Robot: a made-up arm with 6 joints. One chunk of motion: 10 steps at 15 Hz.
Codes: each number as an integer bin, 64 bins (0 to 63) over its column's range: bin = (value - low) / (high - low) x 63, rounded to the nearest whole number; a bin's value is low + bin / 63 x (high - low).
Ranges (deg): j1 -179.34..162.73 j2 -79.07..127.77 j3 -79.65..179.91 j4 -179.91..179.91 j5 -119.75..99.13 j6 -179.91..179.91
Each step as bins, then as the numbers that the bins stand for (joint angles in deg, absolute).
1 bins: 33 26 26 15 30 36
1 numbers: -0.16 6.29 27.47 -94.24 -15.52 25.70
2 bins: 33 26 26 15 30 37
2 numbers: -0.16 6.29 27.47 -94.24 -15.52 31.41
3 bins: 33 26 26 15 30 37
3 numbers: -0.16 6.29 27.47 -94.24 -15.52 31.41
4 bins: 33 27 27 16 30 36
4 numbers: -0.16 9.58 31.59 -88.53 -15.52 25.70
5 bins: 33 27 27 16 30 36
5 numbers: -0.16 9.58 31.59 -88.53 -15.52 25.70
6 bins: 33 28 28 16 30 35
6 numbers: -0.16 12.86 35.71 -88.53 -15.52 19.99
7 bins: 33 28 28 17 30 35
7 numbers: -0.16 12.86 35.71 -82.82 -15.52 19.99
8 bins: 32 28 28 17 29 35
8 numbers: -5.59 12.86 35.71 -82.82 -19.00 19.99
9 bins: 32 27 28 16 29 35
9 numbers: -5.59 9.58 35.71 -88.53 -19.00 19.99
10 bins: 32 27 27 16 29 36
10 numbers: -5.59 9.58 31.59 -88.53 -19.00 25.70
